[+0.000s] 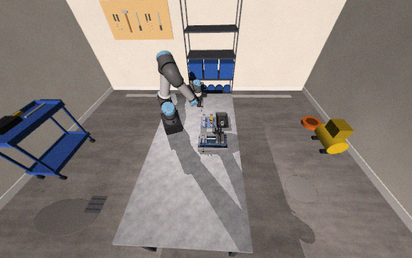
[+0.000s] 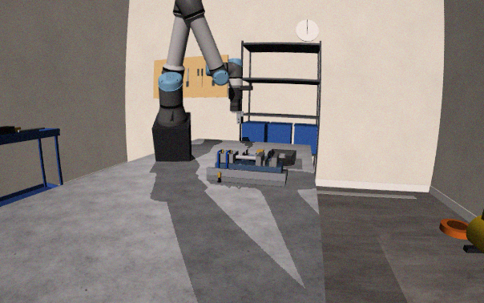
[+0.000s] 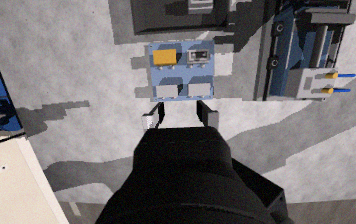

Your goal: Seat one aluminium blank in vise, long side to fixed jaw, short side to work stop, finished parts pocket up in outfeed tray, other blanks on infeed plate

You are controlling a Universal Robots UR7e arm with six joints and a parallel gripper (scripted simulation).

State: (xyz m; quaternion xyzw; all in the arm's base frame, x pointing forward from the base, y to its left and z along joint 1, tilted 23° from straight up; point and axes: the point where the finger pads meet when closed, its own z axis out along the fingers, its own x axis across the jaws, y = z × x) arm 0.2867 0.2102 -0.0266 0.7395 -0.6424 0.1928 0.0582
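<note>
My hand is 10 cm short of the brass blank, 5 cm to the right of it and 18 cm above it. From my hand the other things lie so: vise 15 cm ahead, 32 cm to the right, 17 cm below.
</note>
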